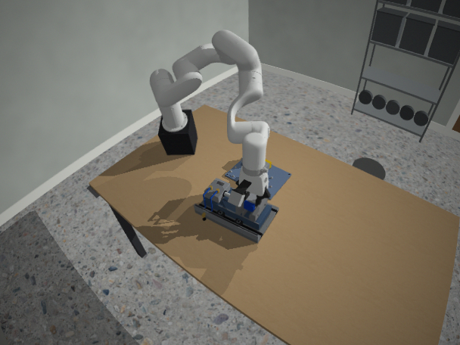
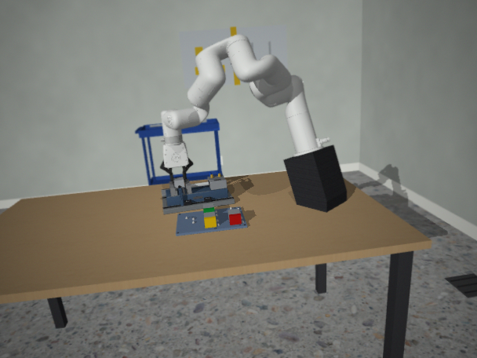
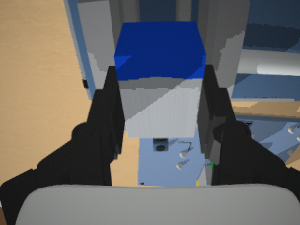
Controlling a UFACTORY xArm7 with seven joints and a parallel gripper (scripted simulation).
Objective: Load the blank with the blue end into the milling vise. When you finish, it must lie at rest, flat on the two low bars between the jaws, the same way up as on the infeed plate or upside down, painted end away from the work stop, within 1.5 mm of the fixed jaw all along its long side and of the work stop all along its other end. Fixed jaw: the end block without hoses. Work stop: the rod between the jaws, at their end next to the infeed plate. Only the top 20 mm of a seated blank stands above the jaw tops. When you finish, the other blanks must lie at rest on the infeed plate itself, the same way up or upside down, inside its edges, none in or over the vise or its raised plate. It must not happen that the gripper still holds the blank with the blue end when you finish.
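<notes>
Now: hand 2 cm above the blue-ended blank. From my hand the other things lie so: black work stop rod: 1 cm behind, 5 cm to the left, 3 cm below; moving jaw: 4 cm behind, 1 cm to the right, 5 cm below; fixed jaw: 3 cm ahead, 1 cm to the left, 5 cm below.
</notes>
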